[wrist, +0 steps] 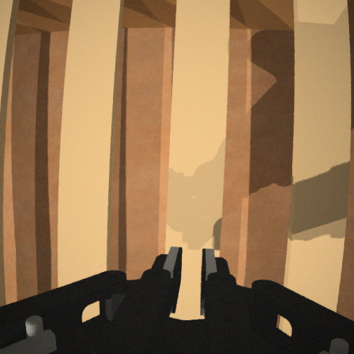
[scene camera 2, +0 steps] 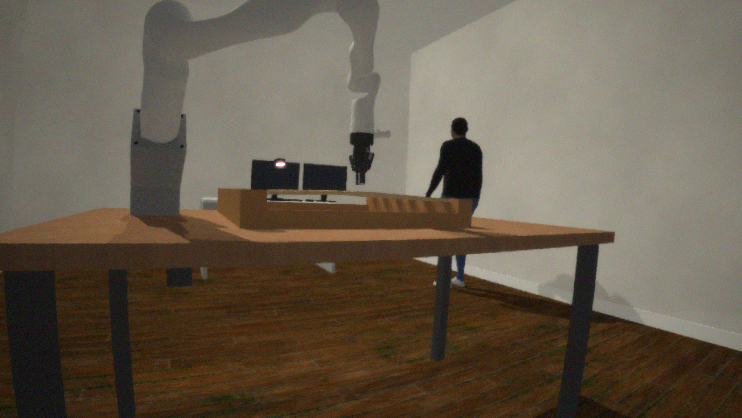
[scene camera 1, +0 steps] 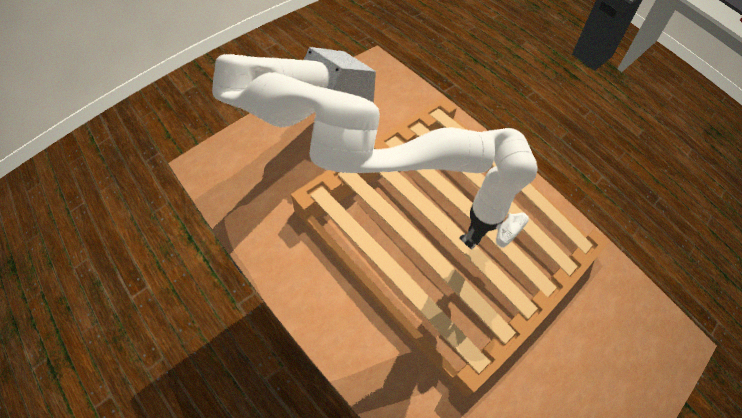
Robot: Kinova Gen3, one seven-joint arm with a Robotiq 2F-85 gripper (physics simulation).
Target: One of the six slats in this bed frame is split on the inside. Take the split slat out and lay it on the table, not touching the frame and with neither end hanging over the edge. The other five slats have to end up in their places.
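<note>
The bed frame (scene camera 1: 469, 381) (scene camera 2: 231, 207) (wrist: 145, 12) stands on the table (scene camera 1: 649, 321) (scene camera 2: 540, 229). Six pale slats lie across it, resting in its notches. No split shows on them. My gripper (scene camera 1: 468, 244) (scene camera 2: 360, 181) (wrist: 191, 262) points down over the third slat (scene camera 1: 498, 282) (wrist: 200, 125), counted from the near left side in scene camera 1. Its fingers are nearly together, with a narrow gap and nothing gripped. The slat is wider than that gap and passes below the fingers. In scene camera 2 the fingertips are slightly above the slats.
The second slat (wrist: 320, 100) and fourth slat (wrist: 87, 150) lie on either side in the wrist view. The robot base (scene camera 1: 353, 77) (scene camera 2: 158, 181) stands behind one end of the frame. A person (scene camera 2: 461, 166) stands beyond the table, and two monitors (scene camera 2: 275, 175) (scene camera 2: 324, 177) are in the background.
</note>
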